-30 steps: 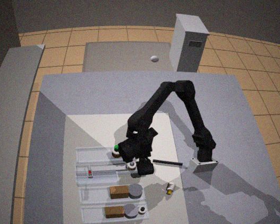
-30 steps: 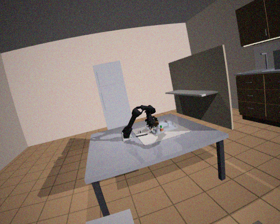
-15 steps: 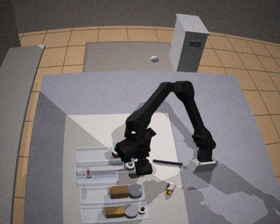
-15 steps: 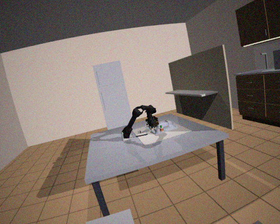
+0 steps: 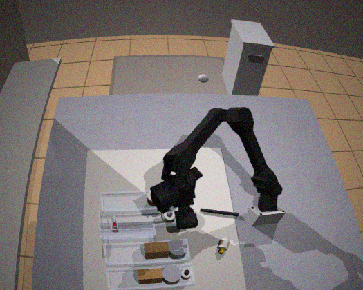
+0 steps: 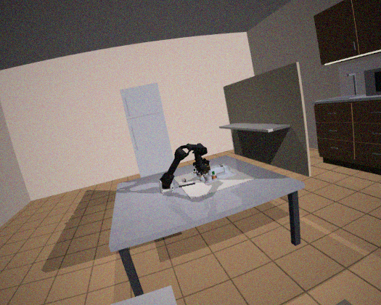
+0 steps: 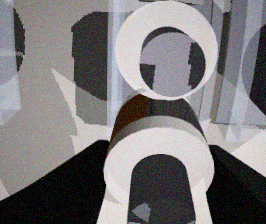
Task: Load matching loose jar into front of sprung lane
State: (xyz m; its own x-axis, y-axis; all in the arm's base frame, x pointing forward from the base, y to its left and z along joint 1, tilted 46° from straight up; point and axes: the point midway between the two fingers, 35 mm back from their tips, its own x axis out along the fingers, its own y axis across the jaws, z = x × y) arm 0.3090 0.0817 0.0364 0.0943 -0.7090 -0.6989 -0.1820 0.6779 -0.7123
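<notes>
My gripper tip is 15 cm short of the sprung lane, 5 cm to the right of it and 4 cm above it. The rest, counted from my gripper tip: thin black bar 14 cm behind, 5 cm below, 4 cm to the right; then red mark 21 cm ahead, 7 cm to the left, 2 cm above.
</notes>
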